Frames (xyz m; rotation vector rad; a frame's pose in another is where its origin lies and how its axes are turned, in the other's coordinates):
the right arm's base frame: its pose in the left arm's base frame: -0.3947 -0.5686 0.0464 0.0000 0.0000 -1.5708
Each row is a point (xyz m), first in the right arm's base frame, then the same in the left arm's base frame.
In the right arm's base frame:
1: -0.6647 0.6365 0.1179
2: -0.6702 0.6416 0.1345
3: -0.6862 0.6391 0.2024
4: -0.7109 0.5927 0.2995
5: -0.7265 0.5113 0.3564
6: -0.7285 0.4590 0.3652
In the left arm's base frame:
1: 0.2418 0.0961 0.1643
2: 0.2469 0.1016 0.1809
3: 0.2444 0.1176 0.2488
4: 0.1980 0.1423 0.3459
5: 0.1166 0.1579 0.4028
6: 0.0643 0.1599 0.4116

